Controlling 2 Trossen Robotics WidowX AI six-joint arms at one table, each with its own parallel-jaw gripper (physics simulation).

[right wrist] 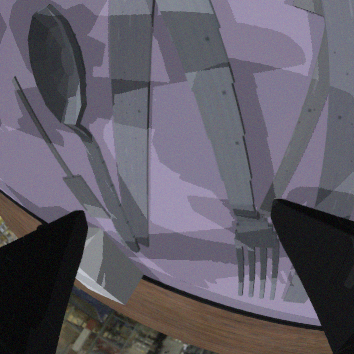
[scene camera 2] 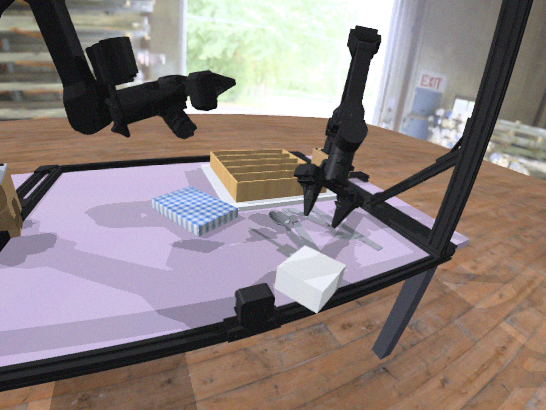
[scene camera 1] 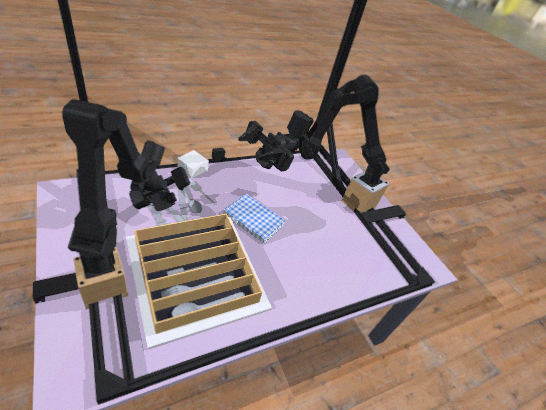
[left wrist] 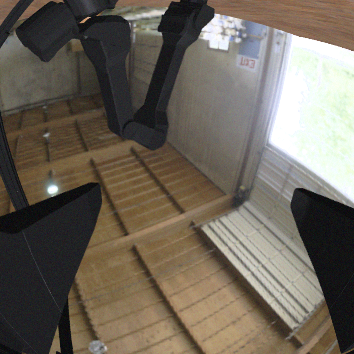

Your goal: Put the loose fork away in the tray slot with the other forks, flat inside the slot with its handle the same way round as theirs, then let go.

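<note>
The loose fork lies among other cutlery on the table, its tines toward the far edge in the right wrist view; it is partly hidden in the scene views. My right gripper is open and empty, pointing down above the cutlery; one fingertip is close beside the fork's head in its wrist view. The wooden tray has several slots. The forks lie in the second slot from its near side, tines left and handles right. My left gripper is open and empty, raised high.
A spoon, a knife and a thin utensil lie near the fork. A white block stands near the far edge. A blue checked block lies beside the tray.
</note>
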